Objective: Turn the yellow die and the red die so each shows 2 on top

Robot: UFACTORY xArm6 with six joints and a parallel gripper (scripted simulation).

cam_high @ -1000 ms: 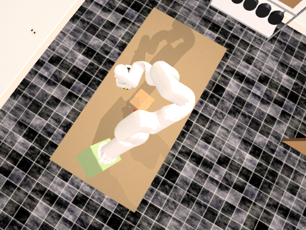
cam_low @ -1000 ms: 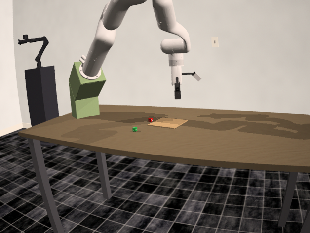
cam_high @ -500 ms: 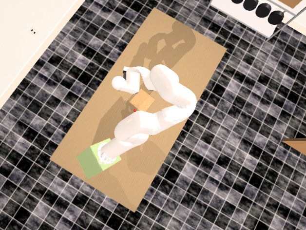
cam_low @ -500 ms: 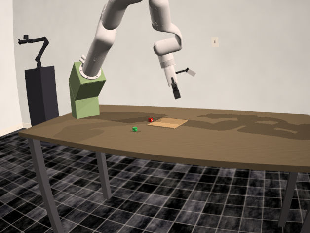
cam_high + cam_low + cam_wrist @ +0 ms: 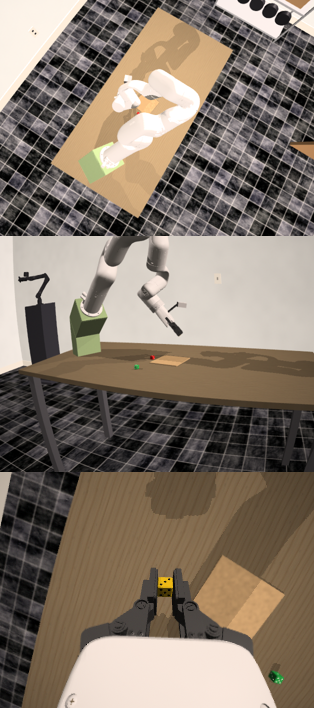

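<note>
Now: the red die 11 cm behind my hand, 11 cm to the right of it and 11 cm below it. The rest, counted from my hand: green die: 14 cm behind, 27 cm to the right, 11 cm below; then tan mat: 2 cm behind, 14 cm to the right, 12 cm below; then yellow die: 2 cm below.
</note>
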